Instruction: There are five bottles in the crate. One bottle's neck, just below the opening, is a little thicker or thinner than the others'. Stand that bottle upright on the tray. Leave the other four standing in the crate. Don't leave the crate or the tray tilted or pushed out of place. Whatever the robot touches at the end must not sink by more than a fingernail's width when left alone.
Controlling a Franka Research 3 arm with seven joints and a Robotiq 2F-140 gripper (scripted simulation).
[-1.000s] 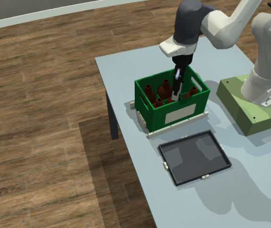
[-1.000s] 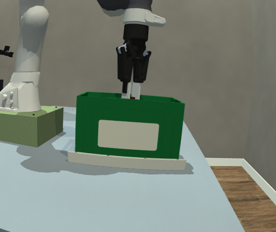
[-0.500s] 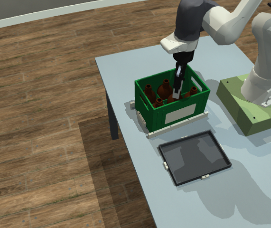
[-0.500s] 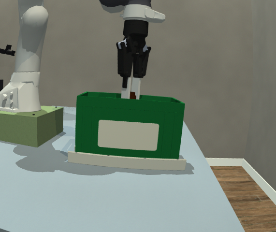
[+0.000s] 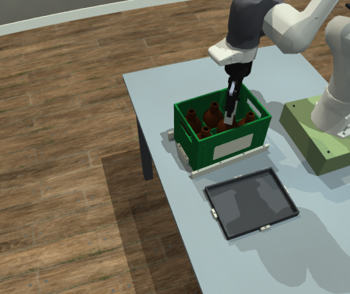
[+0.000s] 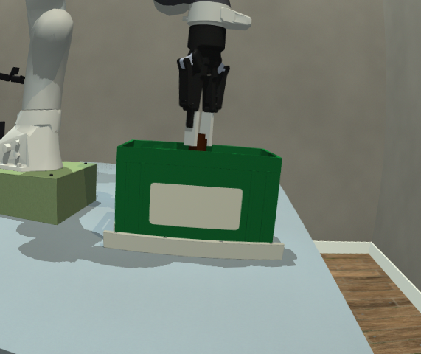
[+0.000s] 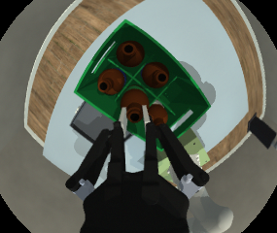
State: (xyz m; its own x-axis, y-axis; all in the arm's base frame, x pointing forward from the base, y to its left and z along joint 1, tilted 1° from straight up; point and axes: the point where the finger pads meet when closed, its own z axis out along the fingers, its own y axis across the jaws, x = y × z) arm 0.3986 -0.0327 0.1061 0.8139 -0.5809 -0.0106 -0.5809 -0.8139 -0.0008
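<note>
The green crate lies 1 cm ahead of my hand, 4 cm to the right of it and 12 cm below it. Round my hand: dark tray 1 cm behind, 22 cm to the left, 19 cm below; bottle 2 cm ahead, 9 cm to the right, 12 cm below.
</note>
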